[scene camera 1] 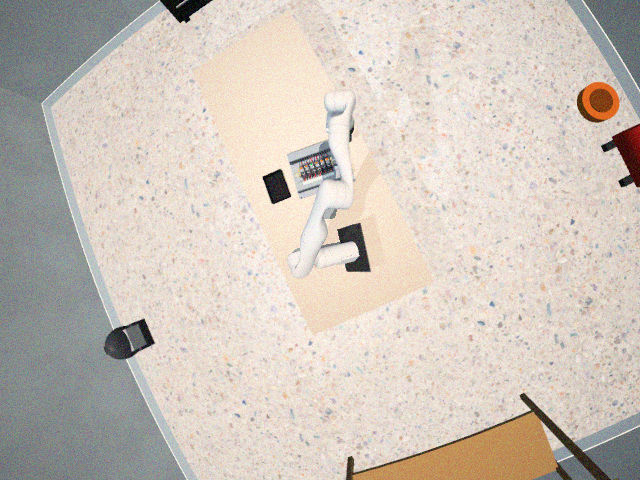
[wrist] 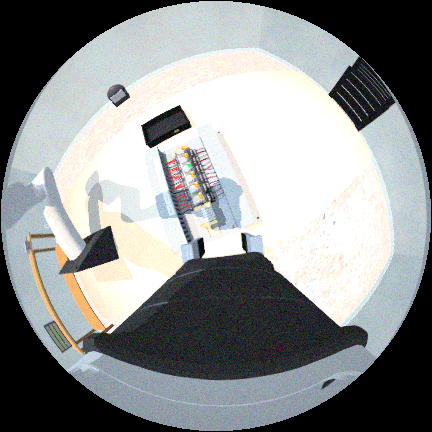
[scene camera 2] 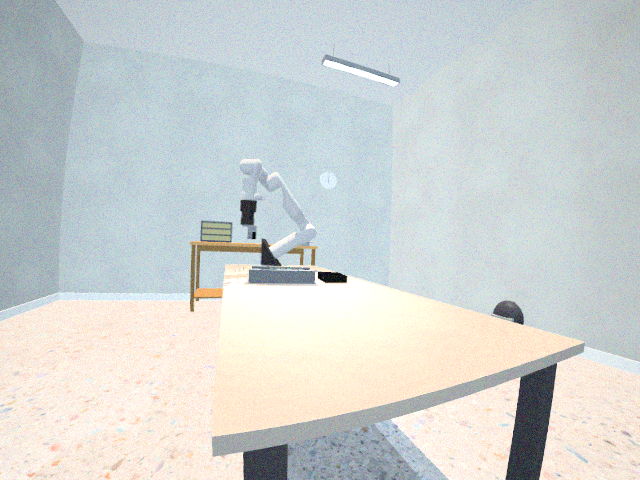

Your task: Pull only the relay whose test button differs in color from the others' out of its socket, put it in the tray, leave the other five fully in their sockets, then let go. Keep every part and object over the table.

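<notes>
The relays stand in a row on the grey panel. In the wrist view one relay with a green test button stands among relays with orange buttons, such as the orange-button relay beside it. All appear to sit in their sockets. The black tray lies beside the panel, past the far end of the row. My gripper is open and empty. It hangs above the near end of the panel, apart from the relays. The arm hides its fingers in scene camera 1.
Red and dark wires run along both sides of the relay row. The black arm base stands on the table on the other side of the panel from scene camera 2. A wooden bench stands in the background.
</notes>
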